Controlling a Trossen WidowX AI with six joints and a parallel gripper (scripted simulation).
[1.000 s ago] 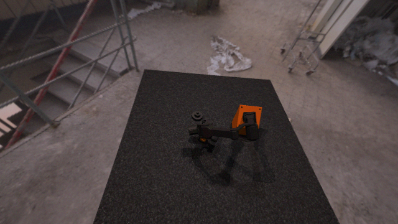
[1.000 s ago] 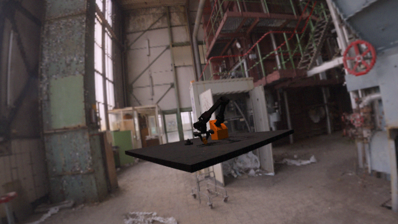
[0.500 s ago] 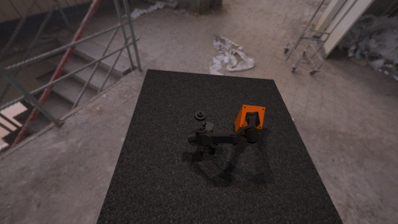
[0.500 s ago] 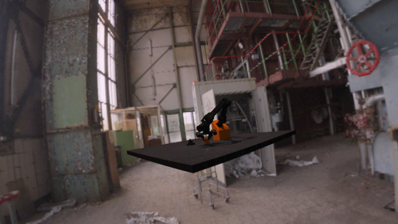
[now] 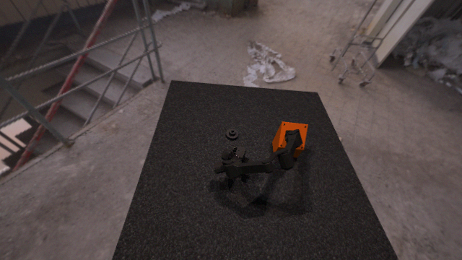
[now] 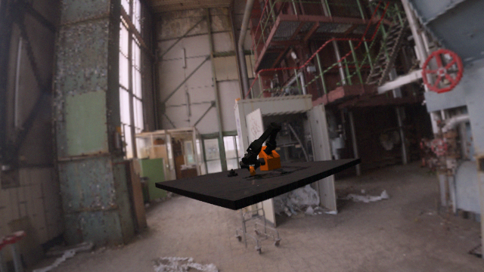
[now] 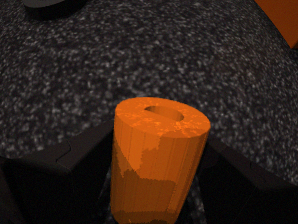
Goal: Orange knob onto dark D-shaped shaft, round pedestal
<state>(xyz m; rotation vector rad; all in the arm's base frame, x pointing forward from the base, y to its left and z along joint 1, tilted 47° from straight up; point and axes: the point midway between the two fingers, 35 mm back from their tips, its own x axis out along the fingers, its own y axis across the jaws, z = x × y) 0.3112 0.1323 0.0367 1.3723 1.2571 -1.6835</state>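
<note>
Right now the pedestal is 4 cm ahead of my gripper tip, 20 cm to the right of it and 1 cm below it. Also, from my gripper tip: orange knob (1 cm ahead, 2 cm to the left).
</note>
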